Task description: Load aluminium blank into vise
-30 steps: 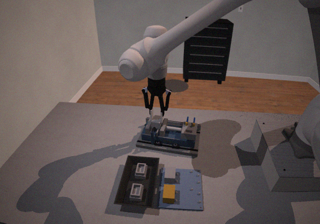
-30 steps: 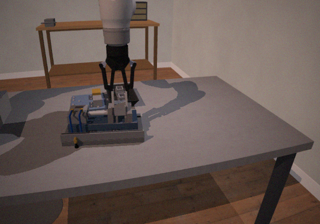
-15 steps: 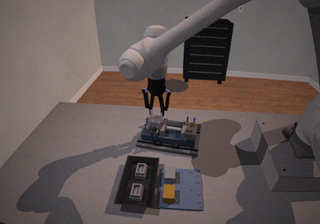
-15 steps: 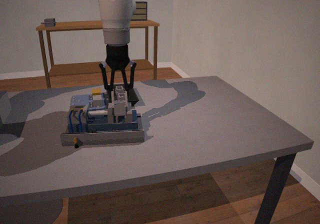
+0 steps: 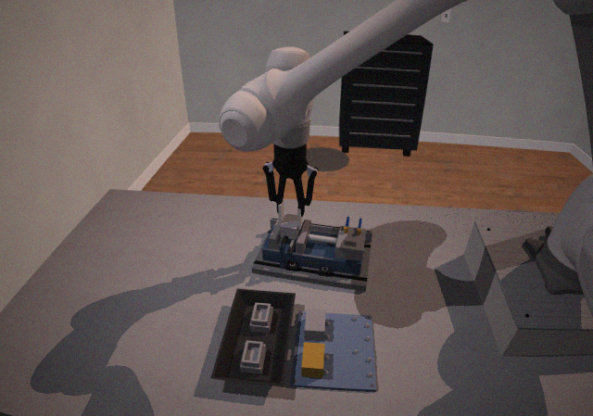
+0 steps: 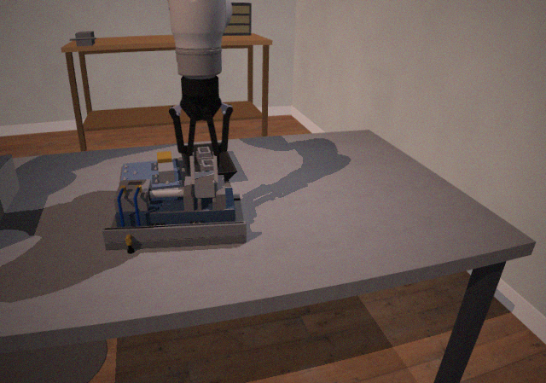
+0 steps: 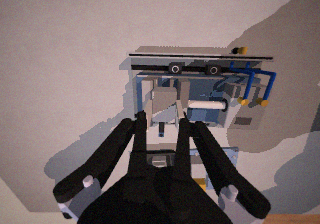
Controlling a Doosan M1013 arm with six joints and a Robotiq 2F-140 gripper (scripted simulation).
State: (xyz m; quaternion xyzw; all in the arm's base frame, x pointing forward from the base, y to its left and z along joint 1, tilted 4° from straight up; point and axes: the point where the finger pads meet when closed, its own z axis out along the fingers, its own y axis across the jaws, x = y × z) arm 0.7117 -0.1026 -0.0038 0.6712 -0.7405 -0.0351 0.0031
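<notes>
The blue vise lies 70 mm behind my hand, 10 mm to the left of it and 100 mm below it. The rest, counted from my hand: brass blank: 90 mm behind, 340 mm to the left, 110 mm below; then aluminium blank: 90 mm behind, 250 mm to the left, 110 mm below; then infeed plate: 130 mm behind, 300 mm to the left, 140 mm below.
</notes>
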